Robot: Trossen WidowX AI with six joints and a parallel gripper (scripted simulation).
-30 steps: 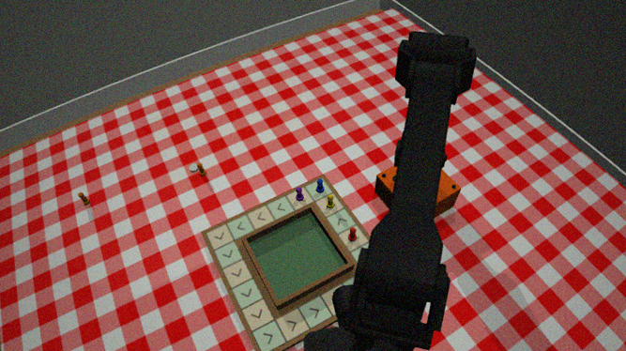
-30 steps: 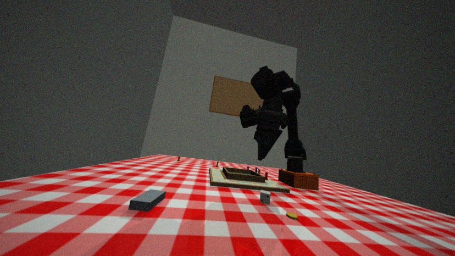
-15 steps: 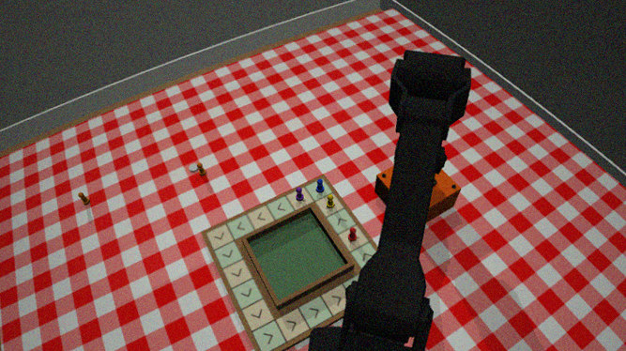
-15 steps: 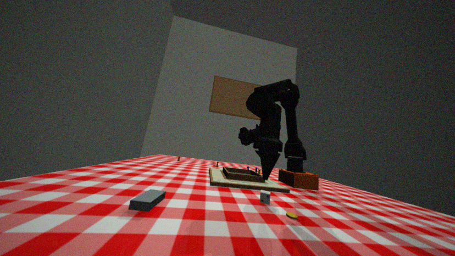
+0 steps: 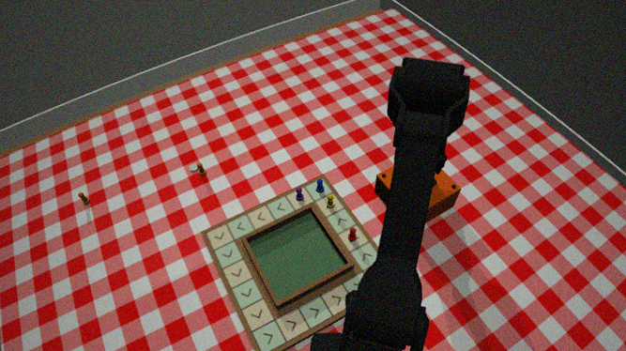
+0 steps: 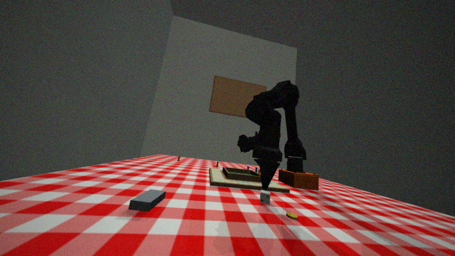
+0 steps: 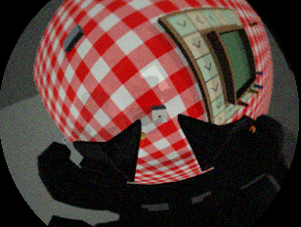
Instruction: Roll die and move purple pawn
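My gripper tip is now 30 mm above the white die. Also, from my gripper tip: green tray: 240 mm to the right, 30 mm below, 20 mm behind; then yellow disc: 70 mm to the left, 40 mm below, 30 mm behind; then red pawn: 210 mm to the right, 130 mm behind, 10 mm below.
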